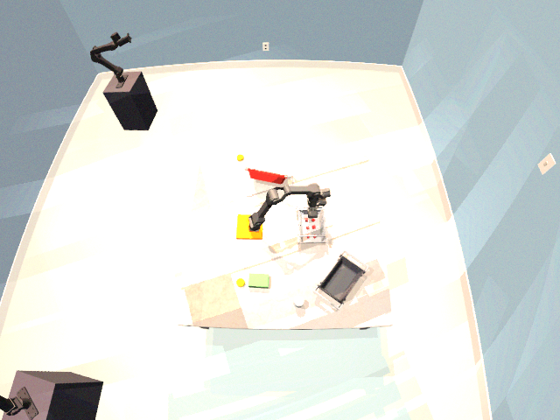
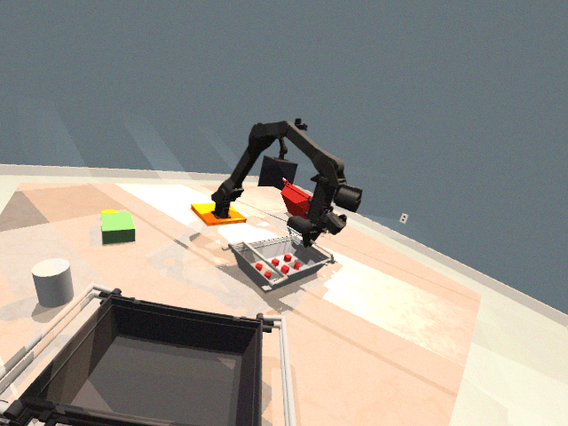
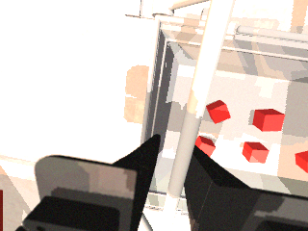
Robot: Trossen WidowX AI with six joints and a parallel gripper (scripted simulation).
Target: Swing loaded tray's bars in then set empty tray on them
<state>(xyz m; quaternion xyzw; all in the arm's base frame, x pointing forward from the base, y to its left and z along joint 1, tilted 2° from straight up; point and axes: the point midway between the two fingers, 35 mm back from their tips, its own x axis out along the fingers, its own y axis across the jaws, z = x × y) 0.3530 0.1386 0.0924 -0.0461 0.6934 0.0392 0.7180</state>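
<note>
The red tray is 31 cm behind my gripper tip, 25 cm to the left of it and 1 cm above it. Round my gripper tip: green block 28 cm behind, 49 cm to the right, 4 cm below; grey cylinder 3 cm behind, 60 cm to the right, 3 cm below.
</note>
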